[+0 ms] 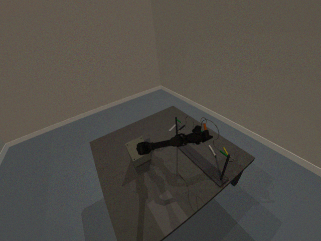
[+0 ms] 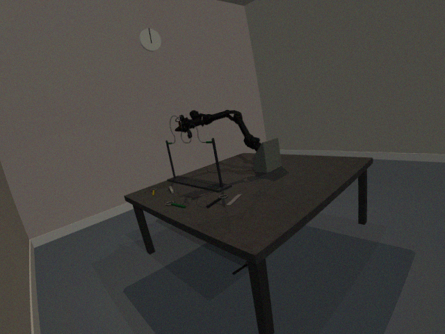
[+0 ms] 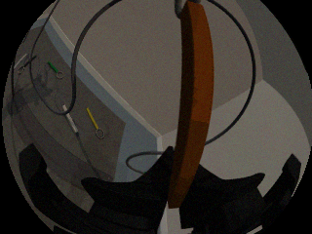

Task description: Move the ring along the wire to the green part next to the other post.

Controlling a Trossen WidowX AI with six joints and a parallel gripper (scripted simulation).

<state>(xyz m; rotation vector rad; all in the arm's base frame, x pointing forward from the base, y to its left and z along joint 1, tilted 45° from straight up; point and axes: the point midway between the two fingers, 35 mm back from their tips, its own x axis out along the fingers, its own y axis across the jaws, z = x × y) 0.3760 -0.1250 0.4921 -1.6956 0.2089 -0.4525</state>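
The ring with orange handle is 8 cm to the left of my gripper tip and 5 cm above it. Also, from my gripper tip: green-handled ring: 39 cm below, 38 cm to the left, 33 cm ahead; then black-handled ring: 58 cm to the left, 39 cm below, 15 cm ahead; then white piece: 39 cm below, 19 cm ahead, 11 cm to the left.
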